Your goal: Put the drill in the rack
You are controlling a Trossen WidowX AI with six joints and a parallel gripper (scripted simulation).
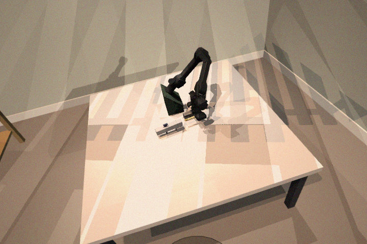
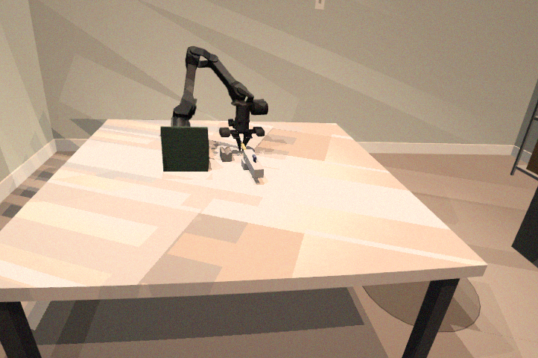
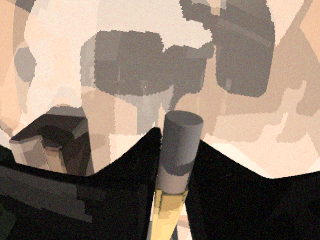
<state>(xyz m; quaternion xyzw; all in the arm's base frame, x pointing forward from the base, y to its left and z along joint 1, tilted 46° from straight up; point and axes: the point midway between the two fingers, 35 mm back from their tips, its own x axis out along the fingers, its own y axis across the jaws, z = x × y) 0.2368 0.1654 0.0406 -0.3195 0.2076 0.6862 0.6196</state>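
Right now my gripper tip is 1 cm short of the drill, 4 cm to the left of it and 3 cm below it. From my gripper tip the other things lie so: grey holder block: 4 cm ahead, 20 cm to the right, 2 cm above; then rack: 7 cm behind, 5 cm to the right; then key: 4 cm ahead, 22 cm to the right, 3 cm above.
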